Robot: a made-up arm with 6 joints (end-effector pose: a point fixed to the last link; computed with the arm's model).
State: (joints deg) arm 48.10 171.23 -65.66 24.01 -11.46 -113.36
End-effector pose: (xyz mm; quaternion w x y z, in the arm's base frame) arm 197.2 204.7 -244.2 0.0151 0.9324 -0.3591 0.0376
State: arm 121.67 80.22 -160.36 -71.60 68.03 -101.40
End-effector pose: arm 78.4 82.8 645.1 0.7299 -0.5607 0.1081 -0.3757
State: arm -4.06 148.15 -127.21 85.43 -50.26 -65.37
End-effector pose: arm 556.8 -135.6 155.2 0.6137 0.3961 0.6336 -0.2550
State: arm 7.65 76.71 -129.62 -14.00 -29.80 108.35
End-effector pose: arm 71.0 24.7 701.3 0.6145 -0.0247 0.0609 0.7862
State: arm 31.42 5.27 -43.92 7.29 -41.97 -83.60
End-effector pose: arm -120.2 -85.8 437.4 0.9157 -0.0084 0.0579 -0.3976
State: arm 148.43 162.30 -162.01 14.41 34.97 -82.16
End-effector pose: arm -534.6 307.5 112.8 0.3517 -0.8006 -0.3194 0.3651
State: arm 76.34 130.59 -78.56 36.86 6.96 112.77
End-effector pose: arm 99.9 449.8 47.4 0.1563 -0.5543 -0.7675 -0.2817
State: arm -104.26 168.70 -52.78 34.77 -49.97 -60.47
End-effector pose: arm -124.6 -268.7 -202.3 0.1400 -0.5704 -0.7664 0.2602
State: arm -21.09 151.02 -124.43 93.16 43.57 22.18
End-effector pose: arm 565.5 -125.7 106.6 0.1421 0.6252 0.4742 0.6035
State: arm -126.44 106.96 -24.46 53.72 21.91 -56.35
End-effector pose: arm -82.1 -174.7 41.7 0.1354 0.8639 0.4801 0.0699
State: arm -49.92 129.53 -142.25 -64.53 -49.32 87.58
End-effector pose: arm 377.4 -315.5 437.6 0.8684 -0.0120 0.4953 0.0210
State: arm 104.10 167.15 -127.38 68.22 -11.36 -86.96
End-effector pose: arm -122.4 580.8 -54.9 0.4182 -0.7390 0.4511 0.2749
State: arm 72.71 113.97 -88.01 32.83 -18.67 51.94
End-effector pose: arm 165.3 458.0 275.7 0.2022 0.1269 0.7265 0.6444
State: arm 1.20 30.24 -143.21 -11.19 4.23 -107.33
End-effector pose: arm -405.5 -10.3 565.2 0.5104 0.1819 -0.0976 -0.8348
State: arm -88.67 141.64 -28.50 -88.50 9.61 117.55
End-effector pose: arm -16.9 -176.0 -82.2 0.1793 -0.8351 -0.5200 -0.0074
